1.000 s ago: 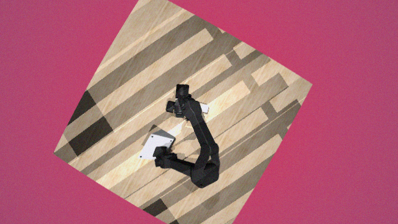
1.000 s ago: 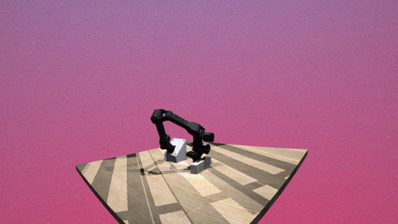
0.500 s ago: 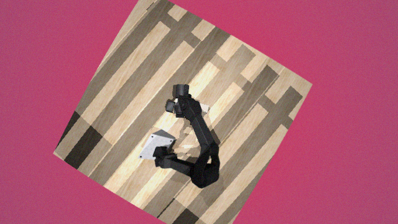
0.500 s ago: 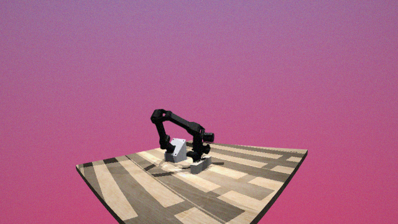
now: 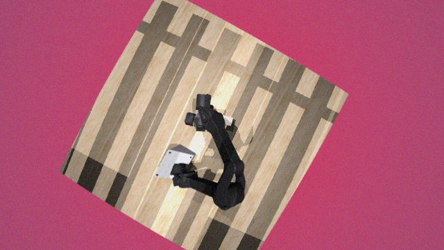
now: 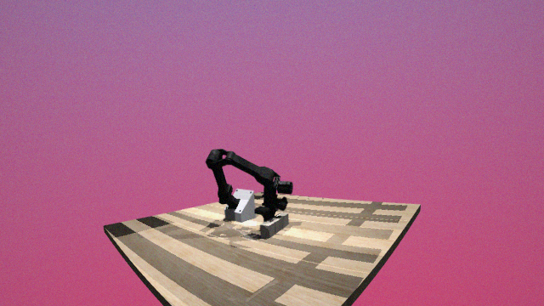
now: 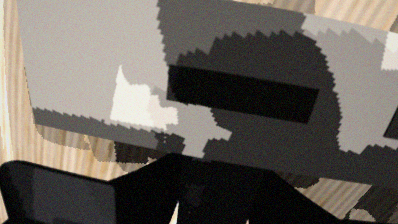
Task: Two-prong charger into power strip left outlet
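Right now my gripper tip is 2 cm short of the black two-prong charger and 1 cm below it.
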